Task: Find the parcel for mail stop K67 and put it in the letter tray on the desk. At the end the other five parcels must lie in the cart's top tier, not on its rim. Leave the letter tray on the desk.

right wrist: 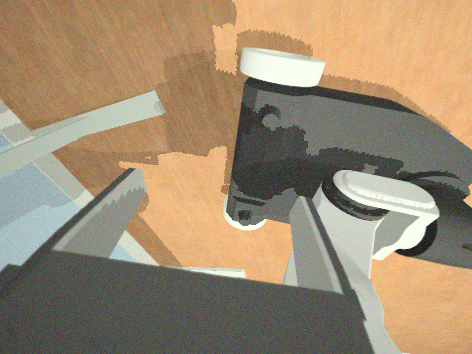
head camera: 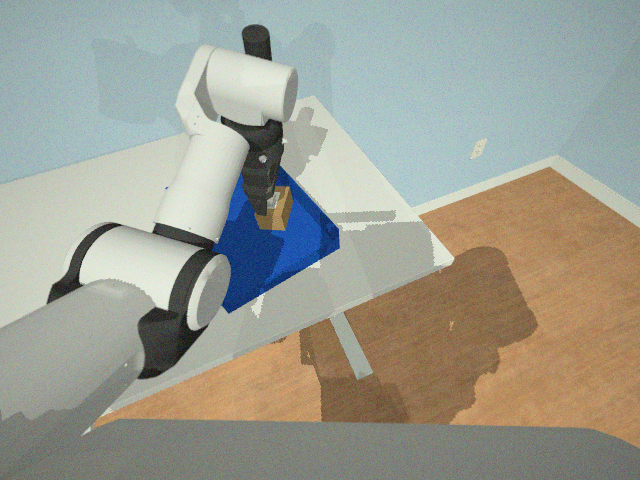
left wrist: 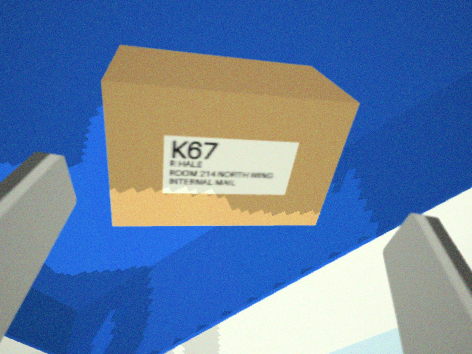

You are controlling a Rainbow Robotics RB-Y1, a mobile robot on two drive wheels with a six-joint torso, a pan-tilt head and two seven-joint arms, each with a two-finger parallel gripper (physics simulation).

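Frame: origin at the robot's base, x ahead, y left, z up, level; millimetres.
Seen in the pictures: left gripper, between the fingertips: (head camera: 266,191) (left wrist: 235,205); right gripper, between the fingertips: (right wrist: 220,192).
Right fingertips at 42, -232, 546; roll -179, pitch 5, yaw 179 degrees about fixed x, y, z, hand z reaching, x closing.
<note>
Offsets run from my right fingertips to a thing's top centre, as dx, dy, dz. Level surfaces: height alone.
The brown parcel {+506, +381, +458} (head camera: 280,217) (left wrist: 135,120) lies inside the blue letter tray {+478, +438, +470} (head camera: 305,245) (left wrist: 280,25), and its white K67 label faces the left wrist camera. The letter tray is on the white desk {dz +405} (head camera: 392,253) (left wrist: 300,310). My left gripper (head camera: 264,205) (left wrist: 235,205) is open above the parcel, with its fingers apart and the parcel beyond their tips in the left wrist view. In the head view the arm hides part of the tray and the gripper hides part of the parcel. My right gripper (right wrist: 220,192) is open and empty over the floor. The cart and the other five parcels do not show.
A pale desk leg (head camera: 351,346) (right wrist: 115,115) stands below the desk's near edge. The robot's dark base (right wrist: 280,135) with a white wheel (right wrist: 282,67) is beside the right gripper. A blue wall (head camera: 413,77) rises behind the desk.
</note>
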